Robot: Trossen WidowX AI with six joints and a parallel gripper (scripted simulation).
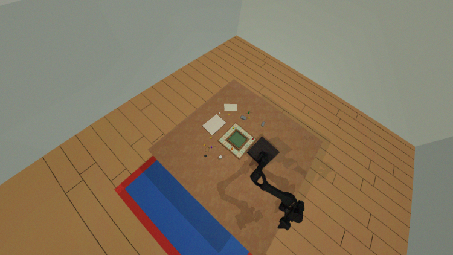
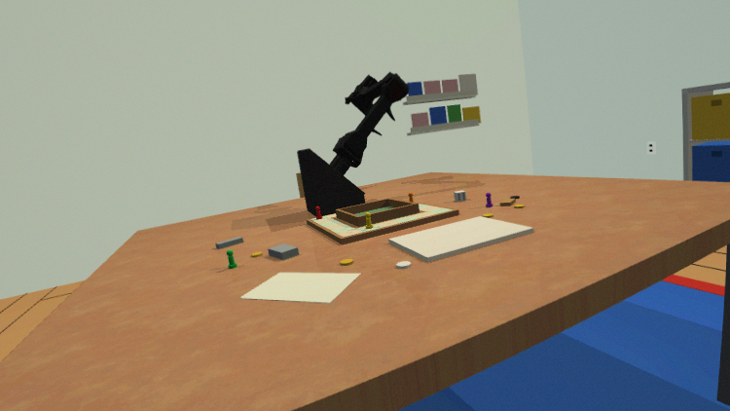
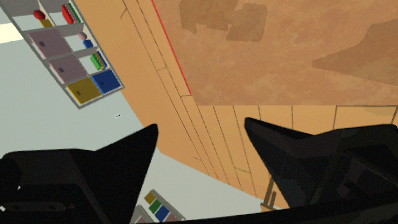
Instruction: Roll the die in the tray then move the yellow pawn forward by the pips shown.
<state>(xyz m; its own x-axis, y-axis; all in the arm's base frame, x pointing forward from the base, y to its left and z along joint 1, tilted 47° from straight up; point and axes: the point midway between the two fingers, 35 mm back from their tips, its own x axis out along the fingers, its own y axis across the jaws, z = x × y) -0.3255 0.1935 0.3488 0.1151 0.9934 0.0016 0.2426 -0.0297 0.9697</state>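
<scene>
My gripper tip is now 62 cm short of the white die, 22 cm above it and 18 cm to the left of it. Also, from my gripper tip: red pawn (53 cm to the right, 47 cm ahead, 21 cm below); green felt (59 cm ahead, 43 cm to the right, 23 cm below); orange pawn (58 cm ahead, 31 cm to the right, 21 cm below).
</scene>
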